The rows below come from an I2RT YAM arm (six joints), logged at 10 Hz.
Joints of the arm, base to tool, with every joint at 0 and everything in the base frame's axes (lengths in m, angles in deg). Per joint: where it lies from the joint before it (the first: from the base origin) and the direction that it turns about. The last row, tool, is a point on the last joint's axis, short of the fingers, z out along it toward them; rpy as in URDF.
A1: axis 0 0 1 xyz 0 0 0.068
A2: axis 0 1 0 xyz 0.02 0.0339 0.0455
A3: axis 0 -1 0 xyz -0.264 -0.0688 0
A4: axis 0 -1 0 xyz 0.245 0.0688 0.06
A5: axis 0 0 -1 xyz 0.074 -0.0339 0.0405
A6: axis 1 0 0 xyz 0.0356 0 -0.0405
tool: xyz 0 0 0 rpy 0 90 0
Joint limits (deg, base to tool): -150..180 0..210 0..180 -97..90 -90..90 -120..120
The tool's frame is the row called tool.
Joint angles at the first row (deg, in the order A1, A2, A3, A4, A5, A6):
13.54 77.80 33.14 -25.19 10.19 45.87
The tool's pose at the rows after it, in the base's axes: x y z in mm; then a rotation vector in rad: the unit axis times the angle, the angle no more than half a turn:
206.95 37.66 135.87 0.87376 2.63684 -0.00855
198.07 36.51 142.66 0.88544 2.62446 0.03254
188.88 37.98 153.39 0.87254 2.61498 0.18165
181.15 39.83 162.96 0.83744 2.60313 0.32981
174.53 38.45 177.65 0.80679 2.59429 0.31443
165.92 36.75 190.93 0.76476 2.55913 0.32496
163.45 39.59 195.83 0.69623 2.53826 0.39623
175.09 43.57 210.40 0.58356 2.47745 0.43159
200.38 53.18 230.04 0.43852 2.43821 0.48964
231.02 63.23 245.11 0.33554 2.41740 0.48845
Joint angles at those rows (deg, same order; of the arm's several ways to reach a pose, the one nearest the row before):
12.11 77.14 31.99 -26.85 10.68 47.08
12.13 73.26 30.94 -28.52 9.57 47.80
12.21 67.90 29.89 -29.46 4.55 48.21
12.29 63.16 29.07 -29.85 -0.56 48.09
12.48 59.44 30.68 -34.50 0.27 46.96
12.64 54.78 31.29 -37.24 0.74 45.73
13.31 52.65 30.94 -36.01 -1.42 44.40
13.57 53.64 33.40 -32.52 -2.03 40.77
14.06 59.04 38.97 -28.54 -4.70 36.23
14.52 66.36 45.65 -26.05 -5.28 32.42

